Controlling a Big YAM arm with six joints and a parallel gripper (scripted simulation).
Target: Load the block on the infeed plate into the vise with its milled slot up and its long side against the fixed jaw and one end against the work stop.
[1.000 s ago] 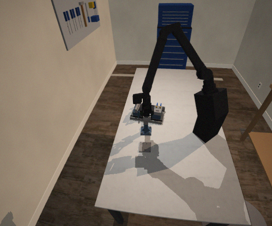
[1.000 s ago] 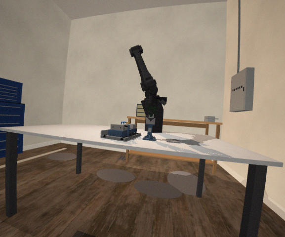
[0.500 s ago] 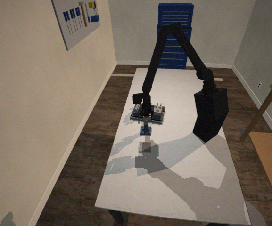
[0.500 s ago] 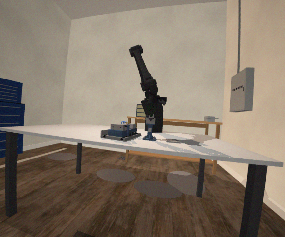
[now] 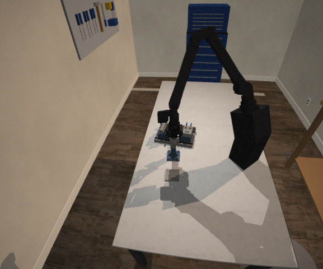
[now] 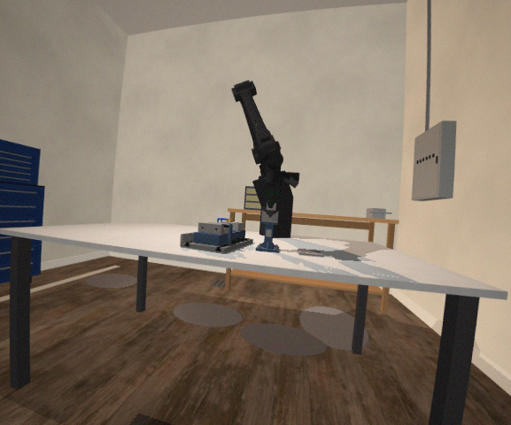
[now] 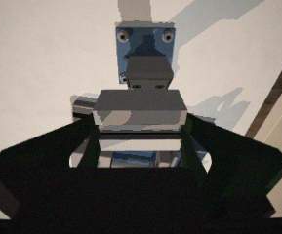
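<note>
Right now my hand is 23 cm to the left of the fixed jaw, 10 cm above it and 8 cm short of it. Round my hand: post 12 cm below, 1 cm ahead; then work stop rod 17 cm to the right, 9 cm below, 6 cm ahead; then part right at my hand.
</note>
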